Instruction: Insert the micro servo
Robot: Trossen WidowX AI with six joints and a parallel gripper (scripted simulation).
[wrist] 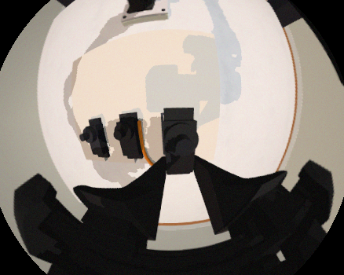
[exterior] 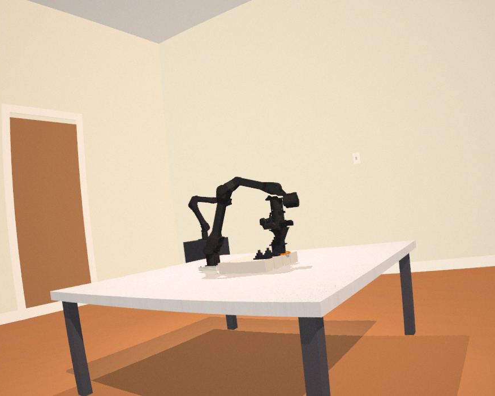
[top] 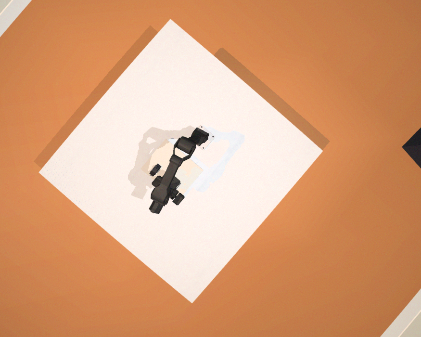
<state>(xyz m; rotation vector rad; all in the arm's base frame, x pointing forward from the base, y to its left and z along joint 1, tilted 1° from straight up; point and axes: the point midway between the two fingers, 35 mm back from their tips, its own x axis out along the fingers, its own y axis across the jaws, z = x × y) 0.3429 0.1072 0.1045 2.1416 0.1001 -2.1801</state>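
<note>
My gripper tip is 110 mm past the cream deck, 90 mm to the left of it and 70 mm above it.
</note>
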